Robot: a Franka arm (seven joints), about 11 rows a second.
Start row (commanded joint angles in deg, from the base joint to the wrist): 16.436, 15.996, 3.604, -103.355, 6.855, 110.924, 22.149
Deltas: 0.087, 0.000, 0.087, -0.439, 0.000, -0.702, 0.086; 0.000, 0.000, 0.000, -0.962, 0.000, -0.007, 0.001; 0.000, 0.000, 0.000, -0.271, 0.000, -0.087, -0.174; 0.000, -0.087, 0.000, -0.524, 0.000, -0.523, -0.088; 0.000, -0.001, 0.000, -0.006, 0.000, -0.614, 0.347; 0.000, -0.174, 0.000, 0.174, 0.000, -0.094, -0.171; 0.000, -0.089, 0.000, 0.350, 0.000, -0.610, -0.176; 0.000, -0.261, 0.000, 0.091, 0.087, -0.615, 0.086; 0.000, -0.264, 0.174, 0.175, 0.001, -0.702, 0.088; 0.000, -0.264, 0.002, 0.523, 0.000, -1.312, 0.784; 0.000, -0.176, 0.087, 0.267, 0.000, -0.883, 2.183; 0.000, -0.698, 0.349, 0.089, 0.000, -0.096, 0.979; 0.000, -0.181, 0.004, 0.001, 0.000, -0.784, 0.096; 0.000, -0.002, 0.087, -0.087, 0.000, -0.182, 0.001; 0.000, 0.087, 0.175, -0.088, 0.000, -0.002, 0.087
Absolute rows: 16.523, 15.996, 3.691, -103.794, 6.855, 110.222, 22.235; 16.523, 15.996, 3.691, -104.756, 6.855, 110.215, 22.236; 16.523, 15.996, 3.691, -105.027, 6.855, 110.128, 22.062; 16.523, 15.909, 3.691, -105.551, 6.855, 109.605, 21.974; 16.523, 15.908, 3.691, -105.557, 6.855, 108.991, 22.321; 16.523, 15.734, 3.691, -105.383, 6.855, 108.897, 22.150; 16.523, 15.645, 3.691, -105.033, 6.855, 108.287, 21.974; 16.523, 15.384, 3.691, -104.942, 6.942, 107.672, 22.060; 16.523, 15.120, 3.865, -104.767, 6.943, 106.970, 22.148; 16.523, 14.856, 3.867, -104.244, 6.943, 105.658, 22.932; 16.523, 14.680, 3.954, -103.977, 6.943, 104.775, 25.115; 16.523, 13.982, 4.303, -103.888, 6.943, 104.679, 26.094; 16.523, 13.801, 4.307, -103.887, 6.943, 103.895, 26.190; 16.523, 13.799, 4.394, -103.974, 6.943, 103.713, 26.191; 16.523, 13.886, 4.569, -104.062, 6.943, 103.711, 26.278
